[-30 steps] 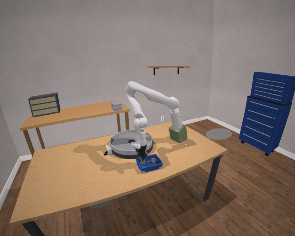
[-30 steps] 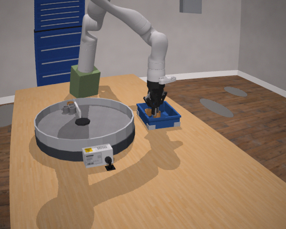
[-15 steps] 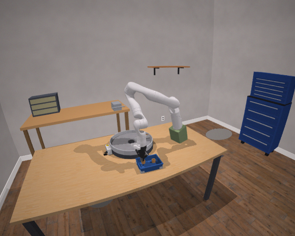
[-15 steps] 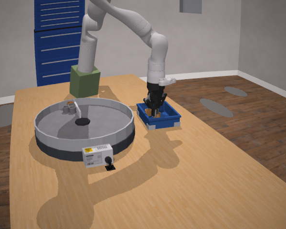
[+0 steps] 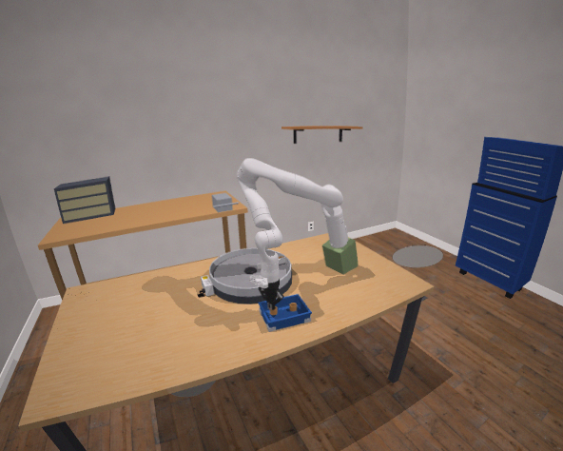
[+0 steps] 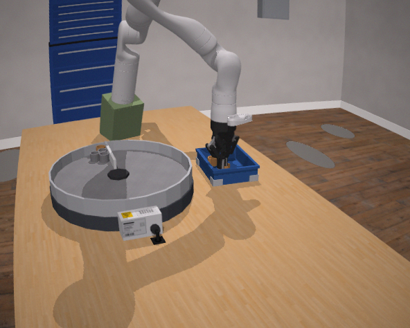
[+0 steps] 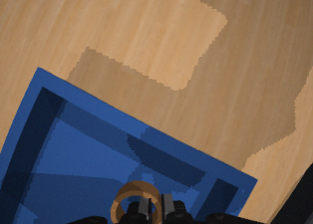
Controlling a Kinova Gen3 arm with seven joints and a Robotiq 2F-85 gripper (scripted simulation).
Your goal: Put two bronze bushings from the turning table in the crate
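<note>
The blue crate lies 4 cm behind my hand, 4 cm to the left of it and 3 cm below it. The rest, counted from my hand: grey turning table 7 cm behind, 31 cm to the right.
</note>
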